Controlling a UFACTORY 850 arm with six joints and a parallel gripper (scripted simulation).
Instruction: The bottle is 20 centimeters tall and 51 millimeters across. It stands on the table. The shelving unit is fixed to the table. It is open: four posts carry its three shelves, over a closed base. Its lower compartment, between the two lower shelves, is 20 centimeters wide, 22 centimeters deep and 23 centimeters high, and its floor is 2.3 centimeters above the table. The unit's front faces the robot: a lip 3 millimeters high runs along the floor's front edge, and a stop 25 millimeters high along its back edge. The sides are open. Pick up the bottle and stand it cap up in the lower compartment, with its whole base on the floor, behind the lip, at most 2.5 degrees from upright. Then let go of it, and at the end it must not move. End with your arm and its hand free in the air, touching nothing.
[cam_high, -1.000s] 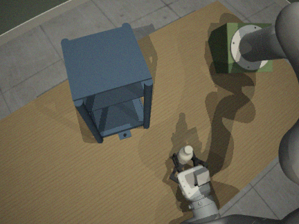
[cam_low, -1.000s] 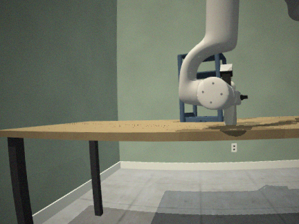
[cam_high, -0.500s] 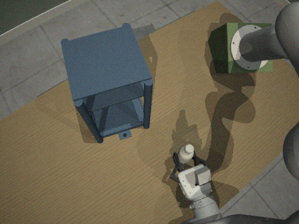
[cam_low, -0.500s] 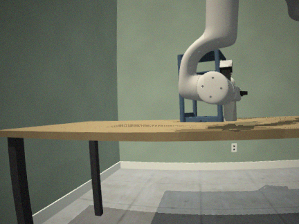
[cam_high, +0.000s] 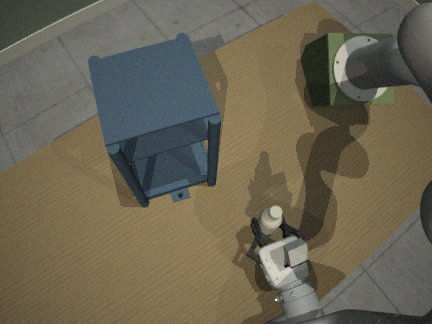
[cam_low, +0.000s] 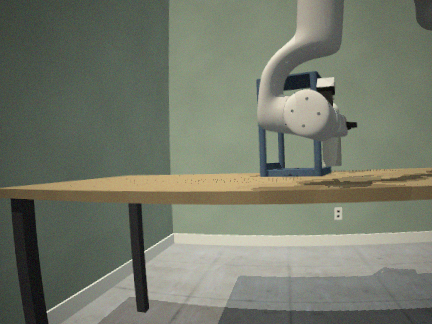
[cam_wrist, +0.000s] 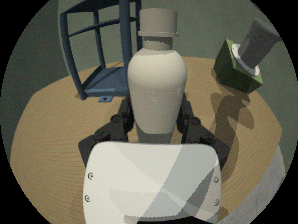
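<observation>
Right now the blue shelving unit is 330 mm to the right of my hand, 100 mm ahead of it and 40 mm above it.
</observation>
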